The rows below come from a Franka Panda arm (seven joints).
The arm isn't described. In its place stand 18 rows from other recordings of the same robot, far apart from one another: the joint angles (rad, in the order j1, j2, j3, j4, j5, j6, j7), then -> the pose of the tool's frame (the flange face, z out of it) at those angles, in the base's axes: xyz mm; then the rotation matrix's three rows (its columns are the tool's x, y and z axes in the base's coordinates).
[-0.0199, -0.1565, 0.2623, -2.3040, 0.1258, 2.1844, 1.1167] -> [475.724 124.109 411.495], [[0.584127 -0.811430 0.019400], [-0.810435 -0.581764 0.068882], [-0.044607 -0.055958 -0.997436]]
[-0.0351, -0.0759, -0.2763, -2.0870, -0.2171, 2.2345, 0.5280] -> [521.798 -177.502 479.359], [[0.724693 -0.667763 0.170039], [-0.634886 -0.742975 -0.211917], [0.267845 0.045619 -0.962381]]
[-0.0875, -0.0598, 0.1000, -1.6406, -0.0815, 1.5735, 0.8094] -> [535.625 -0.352 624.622], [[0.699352 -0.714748 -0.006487], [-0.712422 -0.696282 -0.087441], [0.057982 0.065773 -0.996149]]
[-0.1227, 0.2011, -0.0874, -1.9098, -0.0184, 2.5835, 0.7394] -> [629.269 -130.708 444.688], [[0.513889 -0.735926 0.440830], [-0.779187 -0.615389 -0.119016], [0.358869 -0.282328 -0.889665]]
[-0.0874, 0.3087, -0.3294, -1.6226, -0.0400, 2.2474, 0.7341] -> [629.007 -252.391 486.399], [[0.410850 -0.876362 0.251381], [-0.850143 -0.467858 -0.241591], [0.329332 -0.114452 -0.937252]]
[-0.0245, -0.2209, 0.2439, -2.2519, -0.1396, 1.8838, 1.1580] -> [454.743 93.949 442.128], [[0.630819 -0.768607 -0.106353], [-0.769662 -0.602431 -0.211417], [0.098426 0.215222 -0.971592]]
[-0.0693, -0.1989, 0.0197, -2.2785, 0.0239, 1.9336, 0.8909] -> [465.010 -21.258 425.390], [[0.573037 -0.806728 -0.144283], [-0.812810 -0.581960 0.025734], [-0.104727 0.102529 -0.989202]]
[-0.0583, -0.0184, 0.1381, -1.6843, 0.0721, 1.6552, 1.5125] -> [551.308 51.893 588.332], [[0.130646 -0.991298 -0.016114], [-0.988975 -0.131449 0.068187], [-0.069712 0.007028 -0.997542]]
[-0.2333, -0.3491, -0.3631, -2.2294, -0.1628, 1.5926, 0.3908] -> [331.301 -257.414 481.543], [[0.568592 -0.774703 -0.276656], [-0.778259 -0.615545 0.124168], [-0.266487 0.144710 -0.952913]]
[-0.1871, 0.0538, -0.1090, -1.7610, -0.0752, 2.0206, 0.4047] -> [572.919 -177.948 545.005], [[0.761834 -0.623698 0.174956], [-0.610038 -0.781628 -0.130044], [0.217859 -0.007657 -0.975950]]
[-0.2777, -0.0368, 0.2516, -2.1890, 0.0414, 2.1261, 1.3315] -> [522.194 -11.260 400.022], [[0.189042 -0.981620 -0.026161], [-0.981474 -0.189726 0.026713], [-0.031186 0.020627 -0.999301]]
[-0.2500, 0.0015, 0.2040, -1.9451, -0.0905, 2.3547, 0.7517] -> [593.020 -28.590 521.464], [[0.662534 -0.636658 0.394607], [-0.664746 -0.742561 -0.081955], [0.345197 -0.208015 -0.915188]]
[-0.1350, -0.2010, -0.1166, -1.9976, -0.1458, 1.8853, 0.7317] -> [488.432 -140.827 554.542], [[0.583253 -0.810192 0.058342], [-0.799693 -0.585325 -0.133738], [0.142503 0.031347 -0.989298]]
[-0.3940, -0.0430, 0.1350, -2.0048, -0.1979, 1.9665, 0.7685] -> [523.116 -150.992 476.622], [[0.582869 -0.811717 -0.037136], [-0.802414 -0.567784 -0.183722], [0.128045 0.136884 -0.982277]]
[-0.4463, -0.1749, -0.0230, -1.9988, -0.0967, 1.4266, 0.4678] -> [403.572 -218.091 510.002], [[0.536144 -0.750864 -0.385685], [-0.787288 -0.609621 0.092412], [-0.304511 0.254099 -0.917991]]
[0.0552, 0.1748, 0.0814, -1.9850, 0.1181, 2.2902, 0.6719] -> [596.785 83.129 390.965], [[0.818209 -0.562589 0.118437], [-0.574208 -0.809918 0.119655], [0.028608 -0.165911 -0.985726]]
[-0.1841, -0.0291, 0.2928, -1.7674, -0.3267, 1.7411, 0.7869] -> [554.705 33.210 566.108], [[0.807092 -0.588678 0.045393], [-0.546201 -0.773623 -0.321205], [0.224203 0.234448 -0.945921]]
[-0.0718, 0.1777, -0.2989, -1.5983, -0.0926, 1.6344, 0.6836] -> [560.789 -214.758 518.919], [[0.503911 -0.845792 -0.175239], [-0.863644 -0.496625 -0.086503], [-0.013864 0.194934 -0.980718]]
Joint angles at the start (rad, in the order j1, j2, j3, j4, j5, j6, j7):
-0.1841 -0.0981 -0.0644 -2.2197 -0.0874 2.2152 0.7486
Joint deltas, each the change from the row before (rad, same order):
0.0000 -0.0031 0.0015 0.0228 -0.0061 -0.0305 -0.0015
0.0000 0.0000 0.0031 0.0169 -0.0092 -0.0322 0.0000
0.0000 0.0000 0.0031 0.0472 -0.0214 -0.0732 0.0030
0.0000 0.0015 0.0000 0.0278 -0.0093 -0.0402 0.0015
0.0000 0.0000 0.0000 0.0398 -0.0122 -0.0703 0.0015
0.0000 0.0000 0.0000 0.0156 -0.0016 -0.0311 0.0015
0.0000 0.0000 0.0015 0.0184 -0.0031 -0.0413 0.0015
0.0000 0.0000 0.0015 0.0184 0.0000 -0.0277 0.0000
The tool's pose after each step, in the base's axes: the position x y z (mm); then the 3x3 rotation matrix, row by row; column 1 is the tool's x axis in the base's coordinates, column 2 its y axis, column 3 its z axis. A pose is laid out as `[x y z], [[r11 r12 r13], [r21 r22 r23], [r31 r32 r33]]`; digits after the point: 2 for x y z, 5 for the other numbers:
[504.29 -131.20 435.93], [[0.58285 -0.80951 0.07064], [-0.80450 -0.58710 -0.08998], [0.11431 -0.00438 -0.99344]]
[504.99 -130.51 440.85], [[0.58875 -0.80650 0.05415], [-0.80092 -0.59109 -0.09554], [0.10906 0.01288 -0.99395]]
[507.24 -131.58 456.40], [[0.59425 -0.80390 0.02466], [-0.79749 -0.59294 -0.11152], [0.10427 0.04661 -0.99346]]
[508.41 -133.10 465.18], [[0.59422 -0.80426 0.00897], [-0.79798 -0.59090 -0.11864], [0.10072 0.06334 -0.99290]]
[507.92 -135.06 477.92], [[0.59299 -0.80486 -0.02383], [-0.80044 -0.58600 -0.12611], [0.08753 0.09386 -0.99173]]
[507.19 -135.58 482.65], [[0.59025 -0.80625 -0.03965], [-0.80344 -0.58202 -0.12548], [0.07809 0.10593 -0.99130]]
[505.87 -135.43 487.92], [[0.58829 -0.80620 -0.06288], [-0.80607 -0.57844 -0.12510], [0.06449 0.12428 -0.99015]]
[505.93 -135.15 494.34], [[0.58696 -0.80639 -0.07220], [-0.80749 -0.57662 -0.12436], [0.05865 0.13129 -0.98961]]

